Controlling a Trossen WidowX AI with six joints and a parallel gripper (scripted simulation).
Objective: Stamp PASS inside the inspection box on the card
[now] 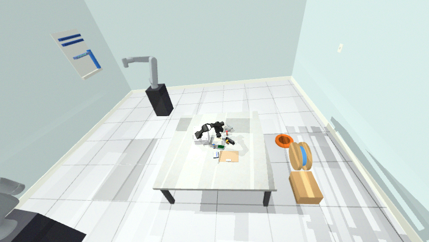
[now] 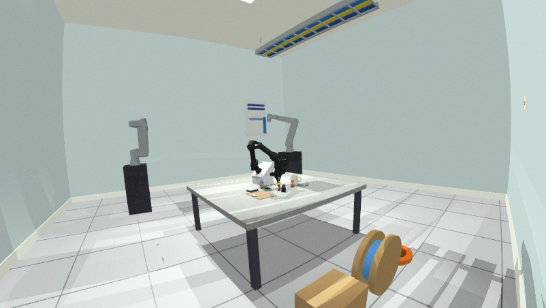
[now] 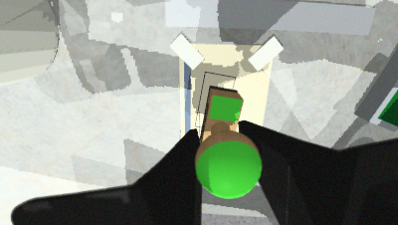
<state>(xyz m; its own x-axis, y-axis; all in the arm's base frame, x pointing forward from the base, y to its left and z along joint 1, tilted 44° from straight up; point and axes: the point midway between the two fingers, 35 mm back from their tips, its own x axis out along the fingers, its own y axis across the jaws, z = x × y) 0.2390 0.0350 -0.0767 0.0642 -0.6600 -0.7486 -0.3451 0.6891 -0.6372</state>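
Right now my gripper tip is 50 mm above the cream card and 10 mm to the left of it. From my gripper tip the other things lie so: green-knobbed stamp (right at my gripper tip); yellow-knobbed stamp (130 mm ahead, 80 mm to the right, 30 mm below); red-knobbed stamp (110 mm ahead, 80 mm to the left, 30 mm below).
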